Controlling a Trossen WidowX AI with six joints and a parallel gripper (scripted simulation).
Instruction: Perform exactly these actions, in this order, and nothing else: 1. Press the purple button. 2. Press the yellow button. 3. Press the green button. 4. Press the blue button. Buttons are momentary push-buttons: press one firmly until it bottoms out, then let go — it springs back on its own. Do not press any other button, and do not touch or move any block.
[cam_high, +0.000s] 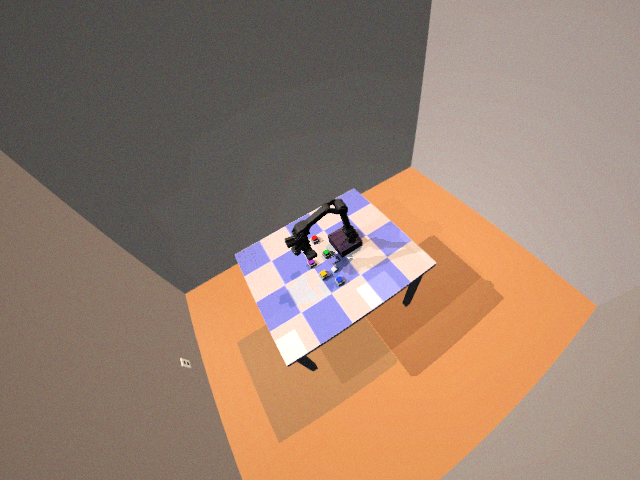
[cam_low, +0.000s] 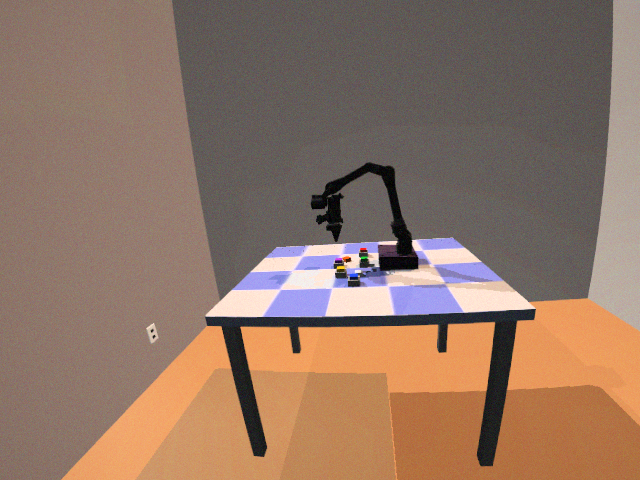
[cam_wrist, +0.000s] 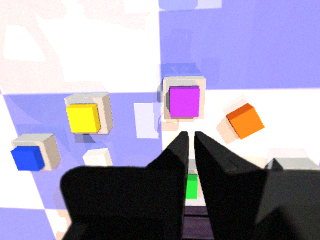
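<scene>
Now: the yellow button 12 cm to the left of my gripper tip, 10 cm below it and 1 cm behind it. Also, from my gripper tip: red button: 14 cm to the right, 14 cm behind, 10 cm below; then blue button: 22 cm to the left, 10 cm below, 5 cm behind.
</scene>
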